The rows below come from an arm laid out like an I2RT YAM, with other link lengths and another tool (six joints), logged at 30 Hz.
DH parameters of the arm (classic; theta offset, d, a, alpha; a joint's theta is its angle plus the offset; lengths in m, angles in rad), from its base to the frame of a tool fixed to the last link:
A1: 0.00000 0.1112 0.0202 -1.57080
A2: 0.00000 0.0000 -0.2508 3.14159
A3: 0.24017 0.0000 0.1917 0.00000
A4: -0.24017 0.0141 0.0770 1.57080
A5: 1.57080 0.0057 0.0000 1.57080
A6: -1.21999 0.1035 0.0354 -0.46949
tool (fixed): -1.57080 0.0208 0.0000 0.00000
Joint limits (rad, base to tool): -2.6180..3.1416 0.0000..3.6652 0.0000..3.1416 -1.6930..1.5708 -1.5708..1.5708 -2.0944..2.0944
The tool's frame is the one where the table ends.
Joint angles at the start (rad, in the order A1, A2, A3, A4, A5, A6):
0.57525 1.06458 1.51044 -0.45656 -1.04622 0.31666
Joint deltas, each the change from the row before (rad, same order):
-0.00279 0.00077 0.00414 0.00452 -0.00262 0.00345
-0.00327 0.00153 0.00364 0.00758 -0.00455 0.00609
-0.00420 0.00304 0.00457 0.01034 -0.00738 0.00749
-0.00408 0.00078 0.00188 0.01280 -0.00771 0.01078
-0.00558 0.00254 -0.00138 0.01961 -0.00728 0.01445
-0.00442 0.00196 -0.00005 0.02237 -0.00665 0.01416
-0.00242 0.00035 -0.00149 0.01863 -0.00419 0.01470
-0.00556 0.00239 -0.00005 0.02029 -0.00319 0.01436
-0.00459 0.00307 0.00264 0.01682 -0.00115 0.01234
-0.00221 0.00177 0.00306 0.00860 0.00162 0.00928
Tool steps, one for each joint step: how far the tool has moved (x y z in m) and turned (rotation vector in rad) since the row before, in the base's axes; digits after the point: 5 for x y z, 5 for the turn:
-0.00005 -0.00051 0.00178 0.00412 -0.00317 -0.00018
0.00009 -0.00037 0.00190 0.00492 -0.00208 0.00129
0.00023 -0.00024 0.00229 0.00590 -0.00258 0.00323
-0.00019 -0.00048 0.00217 0.00664 -0.00110 0.00376
0.00100 -0.00019 0.00180 0.00720 0.00096 0.00197
0.00043 -0.00032 0.00275 0.00949 -0.00340 0.00261
0.00011 -0.00027 0.00199 0.00755 0.00017 0.00229
0.00116 -0.00049 0.00231 0.00808 -0.00110 -0.00176
0.00112 -0.00046 0.00253 0.00755 -0.00182 -0.00281
0.00071 -0.00037 0.00172 0.00468 0.00085 -0.00328

